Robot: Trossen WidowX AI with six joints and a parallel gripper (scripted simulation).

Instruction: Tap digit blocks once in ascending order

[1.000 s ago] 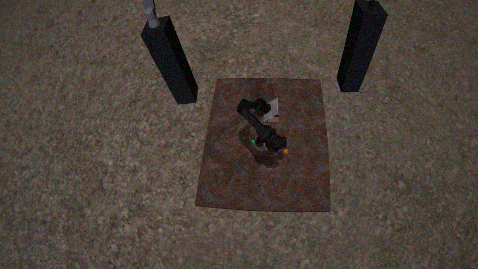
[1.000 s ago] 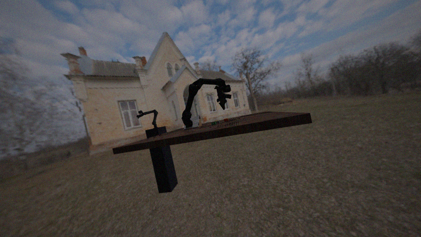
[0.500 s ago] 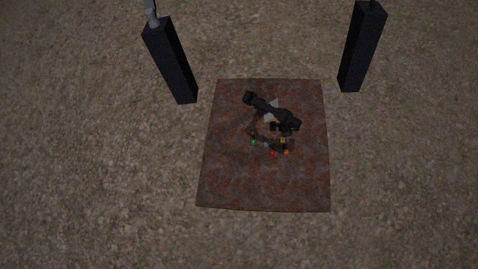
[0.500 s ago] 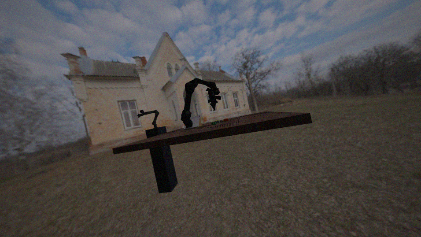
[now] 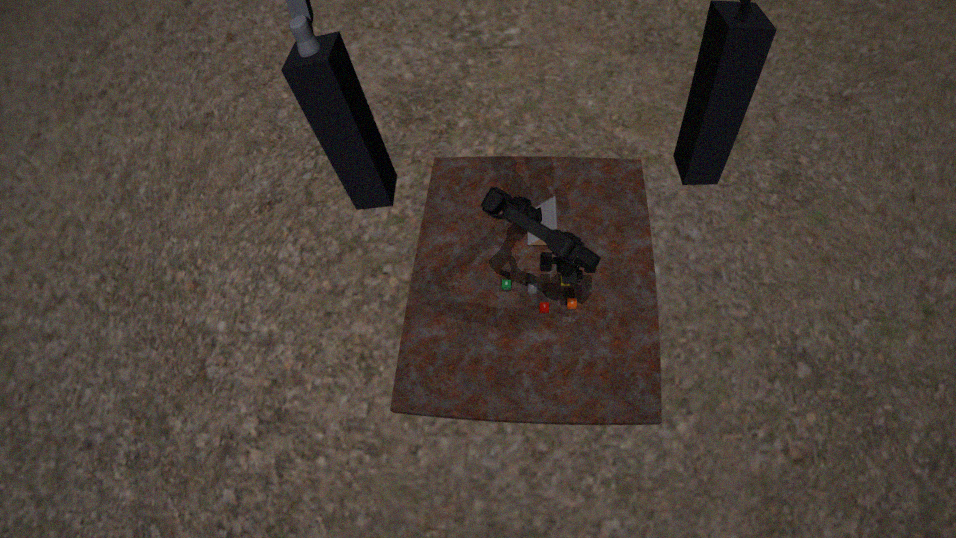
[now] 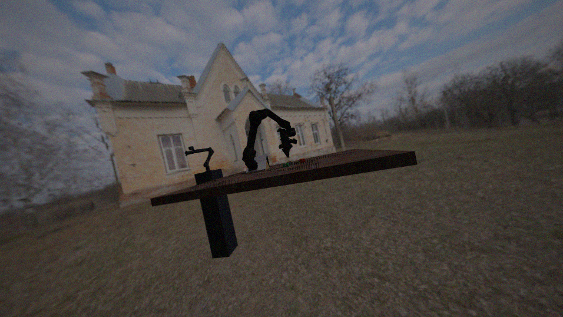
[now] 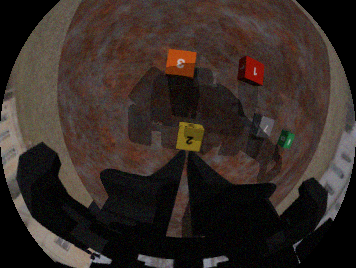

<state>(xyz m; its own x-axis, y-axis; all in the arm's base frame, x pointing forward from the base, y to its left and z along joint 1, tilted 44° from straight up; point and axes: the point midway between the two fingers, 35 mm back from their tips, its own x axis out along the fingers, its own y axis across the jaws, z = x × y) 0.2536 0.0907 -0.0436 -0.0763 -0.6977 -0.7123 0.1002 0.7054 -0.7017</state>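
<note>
Right now the yellow block is 40 mm below my gripper tip and 10 mm to the right of it. The rest, counted from my gripper tip: grey block 120 mm to the right, 40 mm below, 30 mm ahead; orange block 100 mm ahead, 40 mm below, 10 mm to the left; red block 100 mm ahead, 90 mm to the right, 40 mm below.
</note>
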